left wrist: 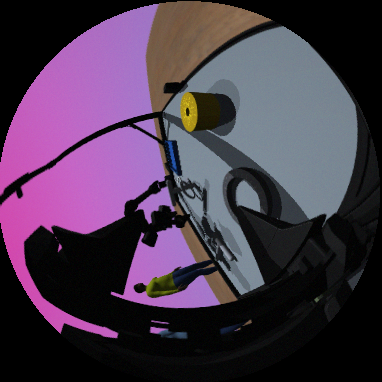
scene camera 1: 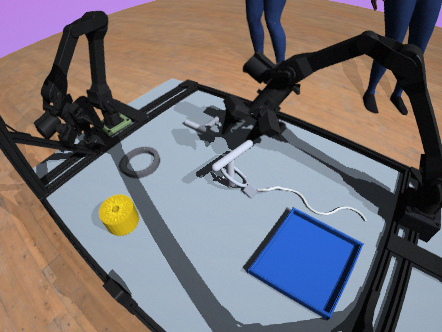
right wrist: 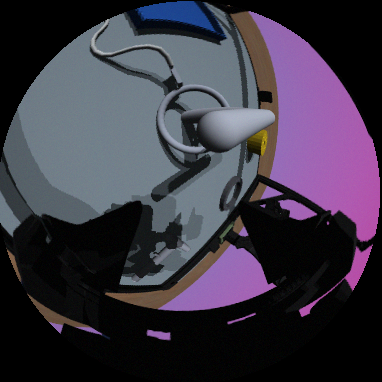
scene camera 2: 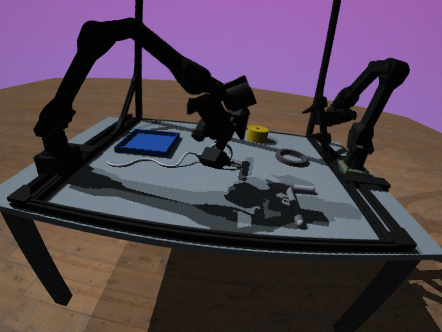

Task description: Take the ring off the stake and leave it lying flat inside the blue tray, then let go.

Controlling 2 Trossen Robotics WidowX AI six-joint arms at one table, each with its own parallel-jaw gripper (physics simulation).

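Seen in the pictures: left gripper, fingertip midpoint: point(left wrist: 190, 212) point(scene camera 1: 106, 137) point(right wrist: 266, 203) point(scene camera 2: 304, 124); right gripper, fingertip midpoint: point(left wrist: 183, 213) point(scene camera 1: 234, 138) point(right wrist: 191, 205) point(scene camera 2: 236, 152); left arm's base, origin of the base link: point(scene camera 1: 113, 121) point(right wrist: 227, 233) point(scene camera 2: 353, 165); right arm's base, origin of the base link: point(scene camera 1: 424, 206) point(scene camera 2: 57, 151).
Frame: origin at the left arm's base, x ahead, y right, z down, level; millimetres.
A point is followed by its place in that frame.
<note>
A thin pale ring point(scene camera 1: 238, 182) @(x 531, y -55, z -12 mm) point(right wrist: 160, 120) @(x 505, y -110, z 23 mm) with a small square tag and a wavy white cord encircles the pale stake point(scene camera 1: 231, 152) @(x 496, y -72, z -79 mm) point(right wrist: 220, 132), tilted below its thick crossbar. In scene camera 2 the right arm hides most of the stake. The blue tray point(scene camera 1: 305, 260) @(x 767, y 1, z 26 mm) point(scene camera 2: 148, 143) @(x 772, y -12, z 26 mm) point(left wrist: 172, 156) @(x 788, y -14, z 27 mm) point(right wrist: 175, 17) lies flat and holds nothing. My right gripper point(scene camera 1: 241, 131) @(x 443, y -147, z -46 mm) point(right wrist: 191, 205) @(x 443, y -147, z -46 mm) is open and empty, close to the stake's crossbar, above and behind the ring in scene camera 1. My left gripper is open and empty, far from the stake at the left of scene camera 1.
A thick grey ring point(scene camera 1: 123, 170) @(x 231, y 102, z 19 mm) point(scene camera 2: 279, 158) @(x 286, y 10, z 22 mm) point(left wrist: 230, 192) @(x 279, y 31, z 29 mm) lies on the table near the left arm. A yellow cylinder point(scene camera 1: 119, 216) @(x 393, y 207, z -19 mm) point(scene camera 2: 257, 134) @(x 369, y 157, z -5 mm) point(left wrist: 205, 111) @(x 322, y 196, z 0 mm) point(right wrist: 257, 143) @(x 376, y 158, z -6 mm) stands beyond it. Another pale rod-like object point(scene camera 1: 194, 125) @(x 248, y -175, z 15 mm) point(scene camera 2: 303, 190) @(x 234, y -190, z 21 mm) is in shadow behind the stake in scene camera 1.
</note>
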